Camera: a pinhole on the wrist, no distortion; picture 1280 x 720 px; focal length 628.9 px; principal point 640.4 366.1 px. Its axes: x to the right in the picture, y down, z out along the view. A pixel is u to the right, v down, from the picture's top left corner.
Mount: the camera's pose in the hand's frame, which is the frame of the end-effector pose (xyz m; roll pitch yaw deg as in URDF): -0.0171 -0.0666 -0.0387 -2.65 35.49 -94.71
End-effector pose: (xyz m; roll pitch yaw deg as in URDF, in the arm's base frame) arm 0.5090 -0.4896 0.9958 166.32 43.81 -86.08
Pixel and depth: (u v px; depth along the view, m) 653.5 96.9 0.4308
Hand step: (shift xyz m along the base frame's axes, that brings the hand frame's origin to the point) 0.2028 0.4232 -0.1333
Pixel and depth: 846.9 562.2 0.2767
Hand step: 0.2596 0.1107 -0.1869
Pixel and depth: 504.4 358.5 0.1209
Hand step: 0.0889 0.0878 -0.0605
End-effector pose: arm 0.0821 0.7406 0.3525 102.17 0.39 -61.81
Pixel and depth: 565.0 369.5 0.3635
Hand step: -0.2050 -0.0931 -0.2968
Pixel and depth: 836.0 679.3 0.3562
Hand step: -0.0152 -0.1774 -0.4041
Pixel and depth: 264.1 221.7 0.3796
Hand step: -0.3737 -0.0974 -0.1809
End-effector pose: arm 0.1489 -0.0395 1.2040 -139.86 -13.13 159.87
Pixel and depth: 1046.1 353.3 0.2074
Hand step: -0.0294 -0.2659 0.1396
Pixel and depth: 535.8 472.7 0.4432
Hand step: -0.2298 -0.3830 -0.0865
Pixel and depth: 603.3 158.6 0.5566
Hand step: -0.0318 -0.5784 -0.1508
